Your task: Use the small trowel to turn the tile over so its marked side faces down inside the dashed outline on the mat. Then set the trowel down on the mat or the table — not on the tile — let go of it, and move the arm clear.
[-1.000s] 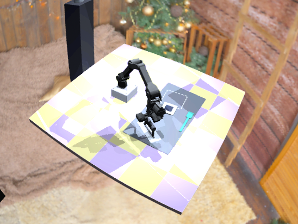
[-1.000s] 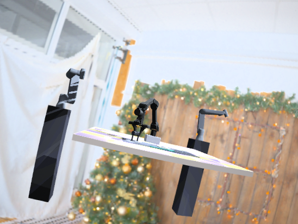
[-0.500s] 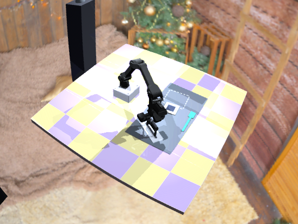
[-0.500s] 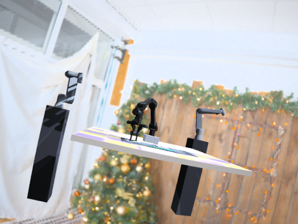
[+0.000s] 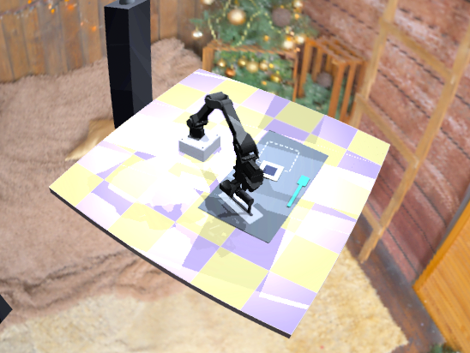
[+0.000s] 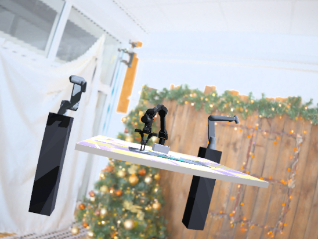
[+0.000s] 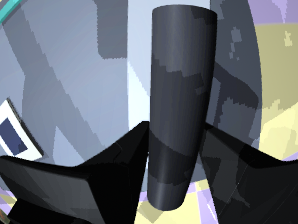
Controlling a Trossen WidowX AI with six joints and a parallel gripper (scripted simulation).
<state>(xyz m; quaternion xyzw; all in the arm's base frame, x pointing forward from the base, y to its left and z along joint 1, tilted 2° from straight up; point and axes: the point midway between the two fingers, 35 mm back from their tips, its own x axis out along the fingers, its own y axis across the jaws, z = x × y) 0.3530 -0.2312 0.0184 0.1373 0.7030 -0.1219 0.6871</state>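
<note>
The plastering float lies 3 cm below my gripper tip, 2 cm ahead of it and 1 cm to the right of it. The rest, counted from my gripper tip: grey mat: 20 cm to the left, 8 cm below, 5 cm ahead; white tile: 25 cm to the left, 6 cm below, 3 cm ahead; teal trowel: 22 cm to the left, 19 cm ahead, 6 cm below.
</note>
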